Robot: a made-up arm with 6 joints. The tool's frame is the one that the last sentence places.
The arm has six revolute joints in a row. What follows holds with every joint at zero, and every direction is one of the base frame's.
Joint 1 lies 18.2 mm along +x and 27.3 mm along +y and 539.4 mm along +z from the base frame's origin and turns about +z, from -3.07 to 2.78 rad.
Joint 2 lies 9.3 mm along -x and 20.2 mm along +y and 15.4 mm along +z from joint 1 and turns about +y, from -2.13 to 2.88 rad.
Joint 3 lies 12.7 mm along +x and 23.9 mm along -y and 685.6 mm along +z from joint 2 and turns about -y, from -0.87 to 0.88 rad.
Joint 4 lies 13.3 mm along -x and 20.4 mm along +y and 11.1 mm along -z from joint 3 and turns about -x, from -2.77 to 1.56 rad.
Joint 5 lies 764 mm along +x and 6.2 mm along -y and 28.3 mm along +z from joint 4 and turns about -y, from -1.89 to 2.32 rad.
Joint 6 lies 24.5 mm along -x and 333.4 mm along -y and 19.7 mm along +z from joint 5 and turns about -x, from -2.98 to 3.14 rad.
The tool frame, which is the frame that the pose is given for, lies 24.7 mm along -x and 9.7 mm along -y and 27.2 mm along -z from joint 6; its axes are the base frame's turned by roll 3.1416, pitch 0 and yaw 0 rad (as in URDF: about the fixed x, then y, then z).
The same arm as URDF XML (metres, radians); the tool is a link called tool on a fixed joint. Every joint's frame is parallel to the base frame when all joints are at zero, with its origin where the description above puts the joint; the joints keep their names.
<robot name="arm">
  <link name="base_link"/>
  <link name="link1"/>
  <link name="link2"/>
  <link name="link3"/>
  <link name="link4"/>
  <link name="link5"/>
  <link name="link6"/>
  <link name="tool"/>
  <joint name="joint 1" type="revolute">
    <parent link="base_link"/>
    <child link="link1"/>
    <origin xyz="0.0182 0.0273 0.5394" rpy="0 0 0"/>
    <axis xyz="0 0 1"/>
    <limit lower="-3.07" upper="2.78"/>
  </joint>
  <joint name="joint 2" type="revolute">
    <parent link="link1"/>
    <child link="link2"/>
    <origin xyz="-0.0093 0.0202 0.0154" rpy="0 0 0"/>
    <axis xyz="0 1 0"/>
    <limit lower="-2.13" upper="2.88"/>
  </joint>
  <joint name="joint 3" type="revolute">
    <parent link="link2"/>
    <child link="link3"/>
    <origin xyz="0.0127 -0.0239 0.6856" rpy="0 0 0"/>
    <axis xyz="0 -1 0"/>
    <limit lower="-0.87" upper="0.88"/>
  </joint>
  <joint name="joint 4" type="revolute">
    <parent link="link3"/>
    <child link="link4"/>
    <origin xyz="-0.0133 0.0204 -0.0111" rpy="0 0 0"/>
    <axis xyz="-1 0 0"/>
    <limit lower="-2.77" upper="1.56"/>
  </joint>
  <joint name="joint 5" type="revolute">
    <parent link="link4"/>
    <child link="link5"/>
    <origin xyz="0.764 -0.0062 0.0283" rpy="0 0 0"/>
    <axis xyz="0 -1 0"/>
    <limit lower="-1.89" upper="2.32"/>
  </joint>
  <joint name="joint 6" type="revolute">
    <parent link="link5"/>
    <child link="link6"/>
    <origin xyz="-0.0245 -0.3334 0.0197" rpy="0 0 0"/>
    <axis xyz="-1 0 0"/>
    <limit lower="-2.98" upper="3.14"/>
  </joint>
  <joint name="tool_joint" type="fixed">
    <parent link="link6"/>
    <child link="tool"/>
    <origin xyz="-0.0247 -0.0097 -0.0272" rpy="-3.1416 0 0"/>
  </joint>
</robot>

